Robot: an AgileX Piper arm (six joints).
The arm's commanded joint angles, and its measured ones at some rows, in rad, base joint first. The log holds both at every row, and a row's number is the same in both.
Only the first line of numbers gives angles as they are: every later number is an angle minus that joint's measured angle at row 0.
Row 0, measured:
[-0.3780 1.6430 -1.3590 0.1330 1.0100 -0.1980]
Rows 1 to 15, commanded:
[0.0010 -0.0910 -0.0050 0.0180 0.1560 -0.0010]
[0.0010 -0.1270 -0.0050 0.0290 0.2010 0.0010]
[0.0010 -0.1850 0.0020 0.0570 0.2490 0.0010]
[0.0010 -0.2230 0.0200 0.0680 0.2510 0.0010]
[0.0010 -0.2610 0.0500 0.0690 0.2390 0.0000]
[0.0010 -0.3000 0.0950 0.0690 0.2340 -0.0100]
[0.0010 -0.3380 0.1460 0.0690 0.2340 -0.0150]
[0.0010 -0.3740 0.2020 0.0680 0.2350 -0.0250]
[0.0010 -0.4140 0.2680 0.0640 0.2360 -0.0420]
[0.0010 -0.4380 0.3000 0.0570 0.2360 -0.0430]
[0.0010 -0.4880 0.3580 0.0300 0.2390 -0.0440]
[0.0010 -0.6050 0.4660 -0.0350 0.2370 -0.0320]
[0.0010 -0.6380 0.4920 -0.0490 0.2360 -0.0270]
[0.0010 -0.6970 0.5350 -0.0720 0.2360 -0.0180]
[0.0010 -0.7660 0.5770 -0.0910 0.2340 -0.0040]
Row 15, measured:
[0.0000 -0.6890 0.5260 -0.0590 0.2020 -0.0190]
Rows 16 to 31, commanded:
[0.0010 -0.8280 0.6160 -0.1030 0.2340 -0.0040]
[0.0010 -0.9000 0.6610 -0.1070 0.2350 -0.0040]
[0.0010 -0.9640 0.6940 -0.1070 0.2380 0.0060]
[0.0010 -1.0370 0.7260 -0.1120 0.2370 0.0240]
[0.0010 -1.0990 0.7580 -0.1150 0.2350 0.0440]
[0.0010 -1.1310 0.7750 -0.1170 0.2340 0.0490]
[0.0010 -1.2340 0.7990 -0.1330 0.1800 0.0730]
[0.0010 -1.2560 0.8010 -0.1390 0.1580 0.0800]
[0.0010 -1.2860 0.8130 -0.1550 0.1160 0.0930]
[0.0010 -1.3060 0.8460 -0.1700 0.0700 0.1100]
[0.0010 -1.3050 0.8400 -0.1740 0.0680 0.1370]
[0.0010 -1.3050 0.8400 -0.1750 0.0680 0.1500]
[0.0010 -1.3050 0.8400 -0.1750 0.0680 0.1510]
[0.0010 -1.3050 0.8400 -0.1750 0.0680 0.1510]
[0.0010 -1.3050 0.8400 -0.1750 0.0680 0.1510]
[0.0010 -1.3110 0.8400 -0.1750 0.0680 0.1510]
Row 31, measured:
[0.0000 -1.2990 0.8360 -0.1690 0.0750 0.1460]
